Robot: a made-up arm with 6 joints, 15 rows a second.
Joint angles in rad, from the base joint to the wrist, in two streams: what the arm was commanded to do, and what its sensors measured. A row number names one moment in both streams.
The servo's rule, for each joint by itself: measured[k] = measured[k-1] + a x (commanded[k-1-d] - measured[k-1]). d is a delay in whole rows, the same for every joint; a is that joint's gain. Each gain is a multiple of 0.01, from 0.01 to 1. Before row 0 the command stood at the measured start. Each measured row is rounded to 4 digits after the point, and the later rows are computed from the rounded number. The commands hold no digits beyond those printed.
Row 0, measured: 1.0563, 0.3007, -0.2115, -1.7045, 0.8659, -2.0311
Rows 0 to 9, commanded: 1.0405, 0.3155, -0.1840, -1.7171, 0.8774, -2.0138; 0.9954, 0.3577, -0.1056, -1.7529, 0.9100, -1.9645; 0.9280, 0.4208, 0.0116, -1.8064, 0.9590, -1.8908; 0.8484, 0.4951, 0.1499, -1.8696, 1.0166, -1.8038; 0.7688, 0.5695, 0.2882, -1.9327, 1.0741, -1.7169; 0.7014, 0.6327, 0.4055, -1.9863, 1.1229, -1.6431; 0.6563, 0.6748, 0.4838, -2.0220, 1.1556, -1.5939; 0.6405, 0.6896, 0.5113, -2.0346, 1.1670, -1.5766; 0.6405, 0.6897, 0.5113, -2.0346, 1.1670, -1.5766; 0.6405, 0.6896, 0.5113, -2.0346, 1.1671, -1.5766
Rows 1 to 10, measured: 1.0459, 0.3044, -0.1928, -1.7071, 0.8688, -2.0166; 1.0126, 0.3177, -0.1335, -1.7167, 0.8791, -1.9728; 0.9568, 0.3435, -0.0348, -1.7355, 0.8991, -1.9039; 0.8853, 0.3814, 0.0908, -1.7637, 0.9285, -1.8198; 0.8084, 0.4284, 0.2250, -1.7992, 0.9649, -1.7334; 0.7378, 0.4795, 0.3477, -1.8385, 1.0044, -1.6575; 0.6840, 0.5283, 0.4402, -1.8770, 1.0422, -1.6041; 0.6553, 0.5686, 0.4885, -1.9101, 1.0734, -1.5810; 0.6455, 0.5989, 0.5040, -1.9362, 1.0968, -1.5773; 0.6422, 0.6216, 0.5090, -1.9569, 1.1144, -1.5767
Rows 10 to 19, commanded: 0.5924, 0.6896, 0.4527, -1.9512, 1.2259, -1.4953; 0.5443, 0.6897, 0.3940, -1.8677, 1.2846, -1.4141; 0.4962, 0.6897, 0.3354, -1.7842, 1.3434, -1.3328; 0.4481, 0.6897, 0.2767, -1.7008, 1.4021, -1.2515; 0.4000, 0.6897, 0.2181, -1.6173, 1.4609, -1.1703; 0.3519, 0.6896, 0.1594, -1.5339, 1.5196, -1.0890; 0.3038, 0.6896, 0.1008, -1.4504, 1.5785, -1.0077; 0.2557, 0.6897, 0.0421, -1.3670, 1.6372, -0.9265; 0.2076, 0.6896, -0.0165, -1.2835, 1.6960, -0.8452; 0.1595, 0.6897, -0.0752, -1.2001, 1.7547, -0.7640
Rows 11 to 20, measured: 0.6093, 0.6386, 0.4707, -1.9557, 1.1423, -1.5083; 0.5664, 0.6514, 0.4185, -1.9372, 1.1779, -1.4292; 0.5201, 0.6610, 0.3620, -1.9051, 1.2193, -1.3482; 0.4726, 0.6682, 0.3040, -1.8622, 1.2650, -1.2670; 0.4247, 0.6736, 0.2456, -1.8108, 1.3140, -1.1858; 0.3767, 0.6776, 0.1870, -1.7527, 1.3654, -1.1045; 0.3286, 0.6806, 0.1284, -1.6892, 1.4187, -1.0232; 0.2805, 0.6829, 0.0697, -1.6215, 1.4733, -0.9420; 0.2324, 0.6846, 0.0111, -1.5505, 1.5290, -0.8607; 0.1843, 0.6859, -0.0476, -1.4769, 1.5854, -0.7795
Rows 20 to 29, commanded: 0.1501, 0.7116, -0.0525, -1.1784, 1.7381, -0.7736; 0.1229, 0.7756, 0.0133, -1.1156, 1.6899, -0.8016; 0.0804, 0.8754, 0.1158, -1.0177, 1.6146, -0.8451; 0.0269, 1.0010, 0.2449, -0.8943, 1.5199, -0.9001; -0.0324, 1.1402, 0.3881, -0.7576, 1.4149, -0.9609; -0.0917, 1.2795, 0.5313, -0.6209, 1.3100, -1.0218; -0.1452, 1.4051, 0.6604, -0.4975, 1.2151, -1.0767; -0.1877, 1.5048, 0.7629, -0.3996, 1.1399, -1.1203; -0.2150, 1.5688, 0.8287, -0.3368, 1.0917, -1.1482; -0.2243, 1.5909, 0.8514, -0.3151, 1.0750, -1.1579
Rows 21 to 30, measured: 0.1617, 0.6923, -0.0509, -1.4142, 1.6236, -0.7745; 0.1361, 0.7131, -0.0072, -1.3515, 1.6402, -0.7973; 0.0993, 0.7537, 0.0764, -1.2814, 1.6338, -0.8375; 0.0515, 0.8155, 0.1910, -1.2001, 1.6053, -0.8901; -0.0039, 0.8967, 0.3250, -1.1072, 1.5577, -0.9496; -0.0618, 0.9924, 0.4653, -1.0051, 1.4958, -1.0102; -0.1168, 1.0956, 0.5980, -0.8985, 1.4256, -1.0661; -0.1636, 1.1979, 0.7101, -0.7937, 1.3542, -1.1116; -0.1975, 1.2906, 0.7907, -0.6978, 1.2886, -1.1423; -0.2152, 1.3657, 0.8320, -0.6174, 1.2352, -1.1554
